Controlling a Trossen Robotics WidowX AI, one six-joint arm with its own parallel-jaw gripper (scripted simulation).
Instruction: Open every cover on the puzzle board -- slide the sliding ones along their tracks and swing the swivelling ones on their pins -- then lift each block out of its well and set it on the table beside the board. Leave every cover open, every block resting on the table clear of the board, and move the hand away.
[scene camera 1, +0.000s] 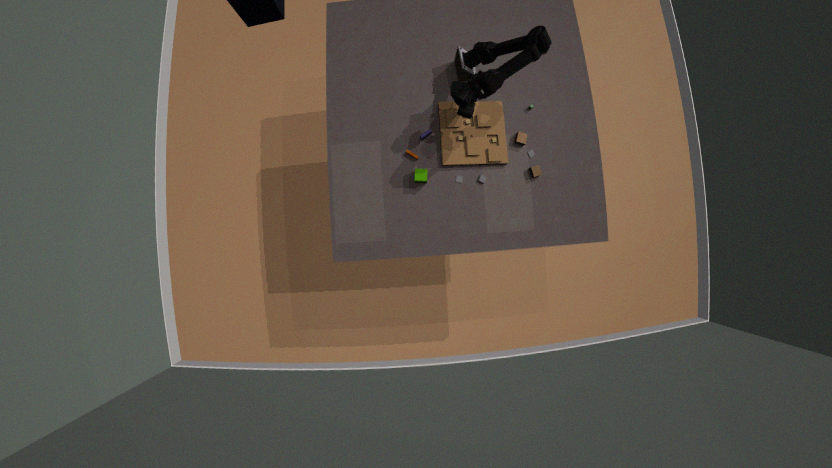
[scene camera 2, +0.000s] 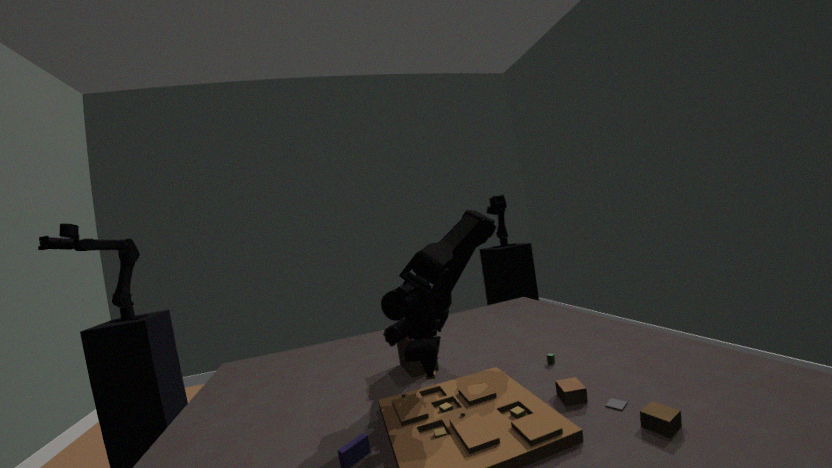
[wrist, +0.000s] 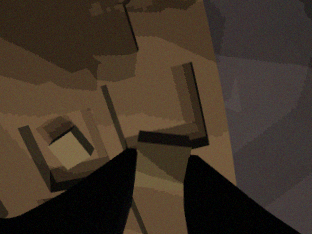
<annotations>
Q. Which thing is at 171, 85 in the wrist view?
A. A tan puzzle board.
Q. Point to a tan puzzle board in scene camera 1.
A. At 454, 152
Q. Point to my gripper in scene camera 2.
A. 430, 374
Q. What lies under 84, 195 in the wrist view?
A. My gripper.
</annotations>
